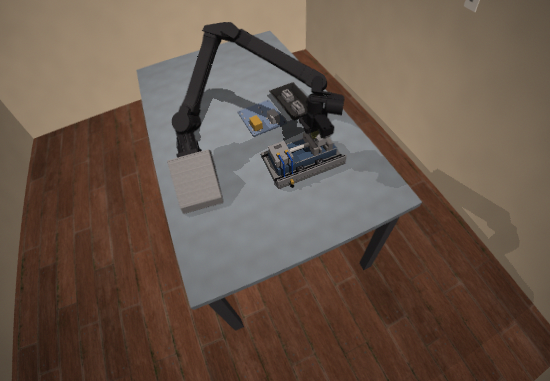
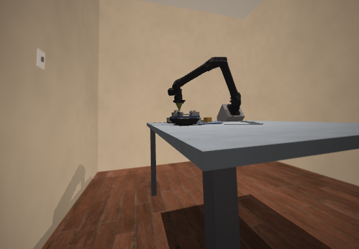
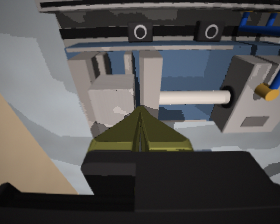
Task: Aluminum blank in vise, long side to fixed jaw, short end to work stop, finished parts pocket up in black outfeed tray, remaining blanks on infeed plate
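Right now my hand is 50 mm past the blue vise base, 10 mm to the left of it and 70 mm above it. Also, from my hand: yellow brass blank 180 mm behind, 240 mm to the left, 90 mm below.
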